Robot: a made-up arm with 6 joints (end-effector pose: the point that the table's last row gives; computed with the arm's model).
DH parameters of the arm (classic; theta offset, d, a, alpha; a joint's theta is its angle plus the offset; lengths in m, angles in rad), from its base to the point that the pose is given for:
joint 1: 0 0.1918 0 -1.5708
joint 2: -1.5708 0 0.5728 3.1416
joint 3: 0 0 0 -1.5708
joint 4: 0 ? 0 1.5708
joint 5: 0 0.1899 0 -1.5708
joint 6: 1.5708 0 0 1.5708
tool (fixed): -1.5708 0 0 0
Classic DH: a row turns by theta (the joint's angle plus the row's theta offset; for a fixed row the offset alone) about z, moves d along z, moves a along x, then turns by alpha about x.
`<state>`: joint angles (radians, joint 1 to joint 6).
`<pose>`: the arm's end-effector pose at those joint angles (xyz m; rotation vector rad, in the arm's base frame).
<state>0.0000 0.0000 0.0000 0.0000 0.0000 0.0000</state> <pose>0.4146 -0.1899 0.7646 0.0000 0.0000 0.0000</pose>
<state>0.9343 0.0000 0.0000 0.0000 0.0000 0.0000</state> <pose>0.3991 0.2205 0.7646 0.0000 0.0000 0.9343</pose>
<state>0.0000 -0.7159 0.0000 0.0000 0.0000 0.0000</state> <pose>-0.0631 -0.1899 0.8961 0.0000 -0.7159 0.0000</pose>
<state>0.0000 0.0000 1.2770 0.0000 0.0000 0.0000</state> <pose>0.1201 -0.1899 1.1614 0.0000 -1.2770 0.0000</pose>
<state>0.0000 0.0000 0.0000 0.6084 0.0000 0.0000</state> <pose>0.4146 -0.1558 0.8731 -0.6084 0.0000 0.0000</pose>
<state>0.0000 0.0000 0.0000 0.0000 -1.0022 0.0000</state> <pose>0.4146 -0.1899 0.7646 0.0000 1.0022 0.0000</pose>
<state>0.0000 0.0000 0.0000 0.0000 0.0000 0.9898</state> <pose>0.4146 -0.1899 0.7646 -0.9898 0.0000 0.0000</pose>
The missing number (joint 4, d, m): -0.4146
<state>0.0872 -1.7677 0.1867 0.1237 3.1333 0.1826</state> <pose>-0.7194 -0.2521 0.4554 -0.1032 1.1923 0.1126</pose>
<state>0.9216 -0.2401 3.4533 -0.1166 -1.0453 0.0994</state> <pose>-0.1525 -0.5130 0.5496 1.0585 -2.4669 0.2785</pose>
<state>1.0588 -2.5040 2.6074 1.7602 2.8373 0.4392</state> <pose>-0.0351 0.0105 -0.5780 1.4579 -1.2093 2.1729</pose>
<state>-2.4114 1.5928 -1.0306 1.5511 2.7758 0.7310</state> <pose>-0.2309 -0.2017 -0.1911 -0.0642 -0.8733 -1.7420</pose>
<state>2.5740 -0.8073 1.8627 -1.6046 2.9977 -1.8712</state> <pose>0.5842 -0.3801 0.9453 -0.4604 0.4351 2.3072</pose>
